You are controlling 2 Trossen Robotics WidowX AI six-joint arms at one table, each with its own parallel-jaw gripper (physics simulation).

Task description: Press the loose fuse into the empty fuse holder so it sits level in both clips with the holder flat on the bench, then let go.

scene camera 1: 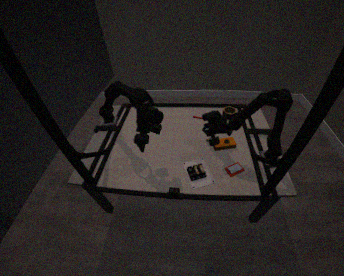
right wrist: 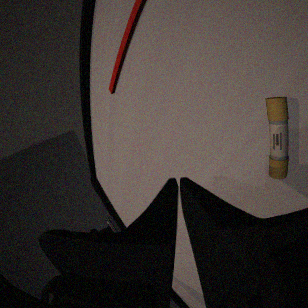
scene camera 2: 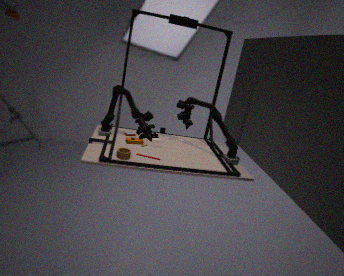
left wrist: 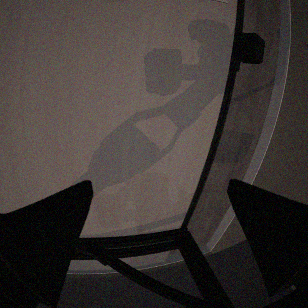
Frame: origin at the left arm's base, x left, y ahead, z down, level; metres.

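Where they show: left gripper, fingertip midpoint: (scene camera 1: 143, 146) (scene camera 2: 184, 126) (left wrist: 161, 187); right gripper, fingertip midpoint: (scene camera 1: 202, 129) (right wrist: 177, 184) (scene camera 2: 151, 141); left arm's base at its link origin: (scene camera 1: 109, 120) (right wrist: 112, 230) (scene camera 2: 231, 156); right arm's base at its link origin: (scene camera 1: 270, 156) (scene camera 2: 105, 130).
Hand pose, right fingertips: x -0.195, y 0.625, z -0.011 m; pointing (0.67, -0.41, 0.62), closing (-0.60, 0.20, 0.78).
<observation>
Each offset is from my right fingertips to the centre of the thing. "pt": to the spot under its first point.
The loose fuse @(dx -0.031, dy +0.042, dz +0.051 m) (right wrist: 277, 139) (scene camera 2: 144, 145), with yellow end caps and a white middle, lies on the bench. In the right wrist view it is right of my right gripper (right wrist: 179, 179) (scene camera 2: 150, 140), clear of the fingers. That gripper is shut, its tips together with nothing visible between them. The fuse holder @(pt dx -0.284, dy -0.083, dz +0.024 m) (scene camera 1: 196, 172) is a white plate with black blocks and pale fuse-like parts, flat on the bench at the front in scene camera 1; its empty clips are too small to tell. My left gripper (left wrist: 161, 187) (scene camera 1: 142, 149) (scene camera 2: 188, 126) is open and empty above the bench.
An orange box @(dx -0.090, dy +0.115, dz +0.042 m) (scene camera 1: 219, 147) (scene camera 2: 130, 141) with a dark dial stands near the right gripper. A red-framed device @(dx -0.270, dy +0.127, dz +0.051 m) (scene camera 1: 234, 169) lies right of the holder. A red stick @(dx +0.171, dy +0.051, dz +0.055 m) (right wrist: 121, 55) (scene camera 2: 148, 157) and a brown ring @(dx +0.189, dy +0.233, dz +0.033 m) (scene camera 2: 123, 156) are at the far side. A black frame edges the bench.
</observation>
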